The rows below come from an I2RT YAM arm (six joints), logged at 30 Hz.
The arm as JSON. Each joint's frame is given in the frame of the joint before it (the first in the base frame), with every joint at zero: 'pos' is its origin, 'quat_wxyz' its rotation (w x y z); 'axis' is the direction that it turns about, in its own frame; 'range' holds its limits. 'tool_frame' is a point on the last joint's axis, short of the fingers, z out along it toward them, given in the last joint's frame.
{
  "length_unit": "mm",
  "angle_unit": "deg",
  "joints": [
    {
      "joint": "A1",
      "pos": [
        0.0,
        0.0,
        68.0
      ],
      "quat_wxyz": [
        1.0,
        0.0,
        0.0,
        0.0
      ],
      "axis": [
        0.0,
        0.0,
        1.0
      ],
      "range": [
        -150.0,
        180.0
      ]
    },
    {
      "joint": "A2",
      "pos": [
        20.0,
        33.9,
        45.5
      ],
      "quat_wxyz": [
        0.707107,
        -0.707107,
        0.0,
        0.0
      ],
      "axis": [
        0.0,
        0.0,
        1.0
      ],
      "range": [
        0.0,
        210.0
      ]
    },
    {
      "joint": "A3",
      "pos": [
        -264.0,
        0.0,
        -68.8
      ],
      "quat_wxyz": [
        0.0,
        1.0,
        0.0,
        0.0
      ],
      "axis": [
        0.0,
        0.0,
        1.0
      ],
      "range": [
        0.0,
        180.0
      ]
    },
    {
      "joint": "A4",
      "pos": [
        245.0,
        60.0,
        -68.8
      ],
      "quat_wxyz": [
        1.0,
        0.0,
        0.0,
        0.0
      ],
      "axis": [
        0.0,
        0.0,
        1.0
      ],
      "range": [
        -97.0,
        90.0
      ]
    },
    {
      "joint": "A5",
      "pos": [
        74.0,
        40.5,
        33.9
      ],
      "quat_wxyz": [
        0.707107,
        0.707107,
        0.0,
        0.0
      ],
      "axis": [
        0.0,
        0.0,
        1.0
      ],
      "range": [
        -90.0,
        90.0
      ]
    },
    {
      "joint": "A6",
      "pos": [
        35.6,
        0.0,
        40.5
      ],
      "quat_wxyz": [
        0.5,
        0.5,
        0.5,
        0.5
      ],
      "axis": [
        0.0,
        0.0,
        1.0
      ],
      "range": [
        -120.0,
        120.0
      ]
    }
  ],
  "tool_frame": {
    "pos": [
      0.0,
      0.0,
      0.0
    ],
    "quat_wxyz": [
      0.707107,
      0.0,
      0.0,
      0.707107
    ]
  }
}
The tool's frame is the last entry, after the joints.
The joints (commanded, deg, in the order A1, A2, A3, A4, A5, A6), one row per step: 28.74 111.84 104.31 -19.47 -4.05 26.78; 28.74 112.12 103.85 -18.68 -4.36 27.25; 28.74 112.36 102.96 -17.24 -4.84 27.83; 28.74 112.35 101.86 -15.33 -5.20 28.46; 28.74 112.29 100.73 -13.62 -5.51 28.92; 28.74 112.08 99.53 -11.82 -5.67 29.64; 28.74 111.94 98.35 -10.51 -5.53 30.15; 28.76 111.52 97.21 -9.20 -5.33 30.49; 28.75 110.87 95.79 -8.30 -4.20 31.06; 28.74 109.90 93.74 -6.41 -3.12 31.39
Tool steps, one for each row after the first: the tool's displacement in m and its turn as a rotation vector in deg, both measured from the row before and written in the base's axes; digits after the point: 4 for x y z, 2 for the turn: 0.0013 0.0009 -0.0036 0.50 0.25 0.06; 0.0013 0.0011 -0.0048 0.77 0.12 0.17; 0.0007 0.0007 -0.0034 1.00 -0.32 0.05; 0.0003 0.0004 -0.0035 0.77 -0.26 0.08; -0.0002 0.0000 -0.0026 0.99 -0.30 -0.16; -0.0002 -0.0002 -0.0039 0.46 0.00 -0.34; -0.0012 -0.0006 -0.0014 0.47 -0.38 -0.30; -0.0020 -0.0020 -0.0021 0.10 -0.04 -1.27; -0.0029 -0.0024 -0.0018 0.28 -0.75 -1.13
